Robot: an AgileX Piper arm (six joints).
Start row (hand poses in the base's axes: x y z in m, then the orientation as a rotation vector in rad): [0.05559 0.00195 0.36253 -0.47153 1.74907 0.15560]
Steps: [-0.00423 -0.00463 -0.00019 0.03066 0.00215 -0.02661]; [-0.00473 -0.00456 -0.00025 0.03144 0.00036 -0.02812]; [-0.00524 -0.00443 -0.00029 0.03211 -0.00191 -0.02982]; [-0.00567 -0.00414 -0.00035 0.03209 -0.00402 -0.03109]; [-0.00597 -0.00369 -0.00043 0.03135 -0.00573 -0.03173]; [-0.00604 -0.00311 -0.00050 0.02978 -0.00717 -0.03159]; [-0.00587 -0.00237 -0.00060 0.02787 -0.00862 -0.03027]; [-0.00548 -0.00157 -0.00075 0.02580 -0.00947 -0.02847]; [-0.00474 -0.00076 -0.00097 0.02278 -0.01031 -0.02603]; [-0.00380 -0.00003 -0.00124 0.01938 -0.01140 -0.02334]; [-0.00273 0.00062 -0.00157 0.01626 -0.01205 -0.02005]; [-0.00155 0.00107 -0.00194 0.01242 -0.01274 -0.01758]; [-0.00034 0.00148 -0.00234 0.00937 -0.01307 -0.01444]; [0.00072 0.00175 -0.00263 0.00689 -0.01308 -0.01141]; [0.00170 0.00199 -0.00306 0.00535 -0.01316 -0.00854]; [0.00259 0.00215 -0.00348 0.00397 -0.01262 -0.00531]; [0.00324 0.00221 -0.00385 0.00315 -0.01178 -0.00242]
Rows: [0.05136 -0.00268 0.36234 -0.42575 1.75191 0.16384]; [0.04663 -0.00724 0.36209 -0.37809 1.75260 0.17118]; [0.04139 -0.01167 0.36180 -0.32854 1.75063 0.17732]; [0.03572 -0.01581 0.36145 -0.27803 1.74613 0.18204]; [0.02975 -0.01950 0.36102 -0.22768 1.73947 0.18528]; [0.02371 -0.02261 0.36052 -0.17881 1.73097 0.18698]; [0.01784 -0.02498 0.35992 -0.13273 1.72062 0.18776]; [0.01236 -0.02655 0.35917 -0.08994 1.70911 0.18795]; [0.00762 -0.02731 0.35820 -0.05169 1.69665 0.18727]; [0.00382 -0.02734 0.35696 -0.01849 1.68314 0.18562]; [0.00109 -0.02672 0.35539 0.00942 1.66912 0.18377]; [-0.00046 -0.02565 0.35345 0.03221 1.65468 0.18056]; [-0.00080 -0.02417 0.35111 0.04997 1.64020 0.17720]; [-0.00008 -0.02242 0.34848 0.06329 1.62600 0.17413]; [0.00162 -0.02043 0.34542 0.07304 1.61197 0.17201]; [0.00421 -0.01828 0.34194 0.07915 1.59876 0.17126]; [0.00745 -0.01607 0.33809 0.08238 1.58663 0.17208]
